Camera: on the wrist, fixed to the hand. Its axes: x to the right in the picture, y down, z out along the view.
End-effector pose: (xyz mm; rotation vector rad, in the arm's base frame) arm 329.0 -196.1 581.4 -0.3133 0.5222 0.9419
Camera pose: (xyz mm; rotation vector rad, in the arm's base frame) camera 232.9 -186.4 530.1 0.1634 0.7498 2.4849
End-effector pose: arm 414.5 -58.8 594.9 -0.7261 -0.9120 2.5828
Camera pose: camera 450.0 -96.2 498.5 0.9775 0.1216 -1.7410
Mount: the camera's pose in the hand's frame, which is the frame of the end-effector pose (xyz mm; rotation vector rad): -11.0 86.7 -65.7 -0.0289 0.0118 1.5981
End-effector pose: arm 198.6 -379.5 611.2 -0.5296 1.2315 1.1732
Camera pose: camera 93.5 -407.1 623.0 0.6431 1.6203 2.4540
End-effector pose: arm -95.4 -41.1 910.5 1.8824 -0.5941 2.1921
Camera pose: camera -187.1 -90.5 877.2 -0.7258 1.4909 -1.4441
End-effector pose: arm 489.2 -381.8 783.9 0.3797 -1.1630 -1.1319
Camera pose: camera 589.9 -353.7 815.9 -0.5479 -0.9977 0.2660
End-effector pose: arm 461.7 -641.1 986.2 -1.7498 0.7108 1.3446
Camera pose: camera 421.6 -742.7 982.2 0.8480 -2.0159 -1.9292
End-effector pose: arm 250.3 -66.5 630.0 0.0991 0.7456 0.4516
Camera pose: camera 167.6 2.1 609.9 0.6833 0.5365 1.9727
